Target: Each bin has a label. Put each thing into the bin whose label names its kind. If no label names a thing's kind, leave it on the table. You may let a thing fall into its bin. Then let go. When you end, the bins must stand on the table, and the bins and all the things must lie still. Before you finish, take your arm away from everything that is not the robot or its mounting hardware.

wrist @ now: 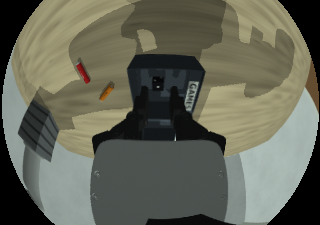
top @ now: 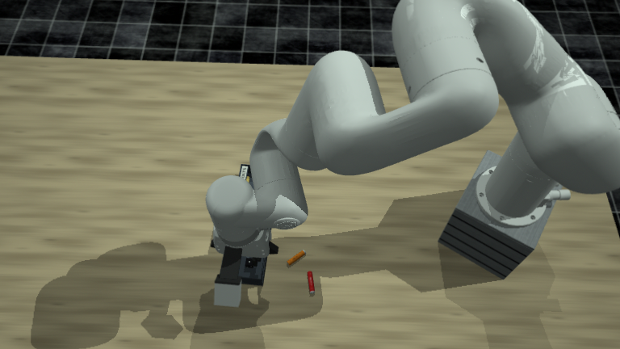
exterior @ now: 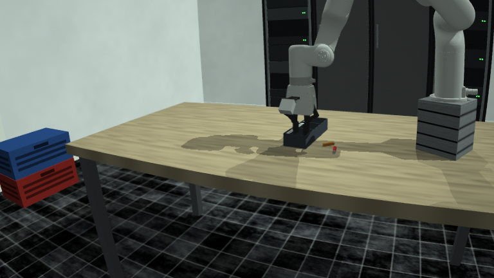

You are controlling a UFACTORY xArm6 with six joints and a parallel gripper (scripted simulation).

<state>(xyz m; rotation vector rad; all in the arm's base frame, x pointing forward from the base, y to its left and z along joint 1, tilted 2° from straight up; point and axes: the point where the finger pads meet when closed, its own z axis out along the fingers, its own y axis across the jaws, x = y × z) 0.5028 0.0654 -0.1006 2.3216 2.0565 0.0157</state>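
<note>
Right now the black die is 40 mm below my hand. Also, from my hand: dark three-part bin (80 mm to the right, 40 mm below); then red cylinder (130 mm behind, 40 mm to the left, 50 mm below); then orange stick (100 mm behind, 10 mm to the right, 50 mm below).
</note>
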